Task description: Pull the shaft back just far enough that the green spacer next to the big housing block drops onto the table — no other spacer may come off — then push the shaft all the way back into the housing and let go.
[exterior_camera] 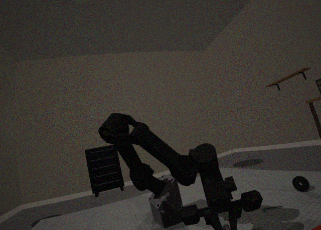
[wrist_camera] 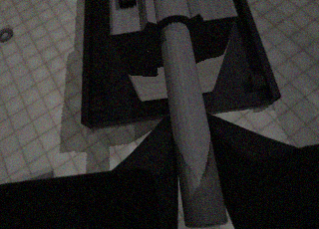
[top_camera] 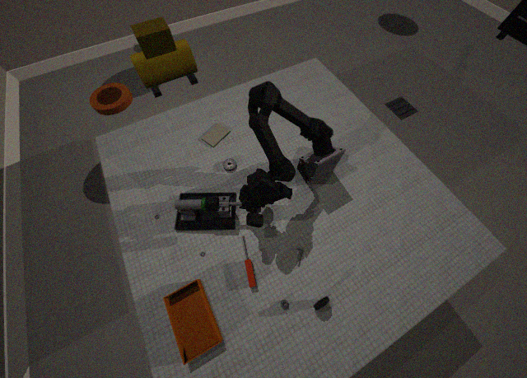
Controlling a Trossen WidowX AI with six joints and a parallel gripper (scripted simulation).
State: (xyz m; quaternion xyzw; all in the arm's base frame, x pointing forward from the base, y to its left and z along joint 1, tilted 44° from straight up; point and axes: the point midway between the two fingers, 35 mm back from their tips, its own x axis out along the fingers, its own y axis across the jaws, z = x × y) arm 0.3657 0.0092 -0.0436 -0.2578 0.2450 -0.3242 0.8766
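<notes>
Right now the dark spacer is 8 cm ahead of my gripper tip, 4 cm to the right of it and 2 cm above it. Round my gripper tip: green spacer (12 cm ahead, 6 cm to the right, 2 cm above); grey shaft (4 cm ahead, 2 cm to the right, 2 cm above); orange tray (29 cm ahead, 26 cm to the left, 5 cm below).
</notes>
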